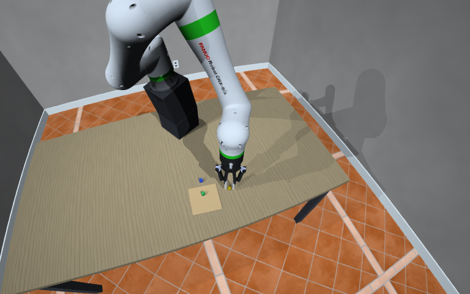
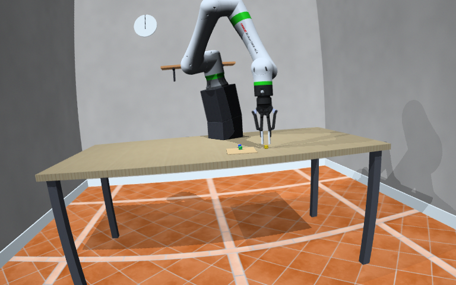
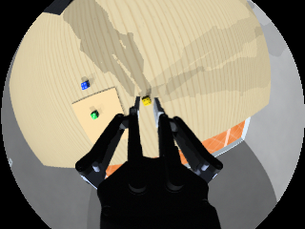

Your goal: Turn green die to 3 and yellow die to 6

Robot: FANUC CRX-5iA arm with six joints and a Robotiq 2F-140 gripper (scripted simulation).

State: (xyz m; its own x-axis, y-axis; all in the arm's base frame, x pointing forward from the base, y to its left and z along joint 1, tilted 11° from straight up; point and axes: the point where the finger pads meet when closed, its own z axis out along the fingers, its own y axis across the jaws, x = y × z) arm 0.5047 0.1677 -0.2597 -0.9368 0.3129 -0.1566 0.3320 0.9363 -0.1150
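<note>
The yellow die is 50 mm below my hand. The rest, counted from my hand: tan mat 130 mm to the right, 50 mm below, 20 mm ahead; then blue die 130 mm to the right, 80 mm behind, 50 mm below; then green die 130 mm to the right, 40 mm below.
</note>
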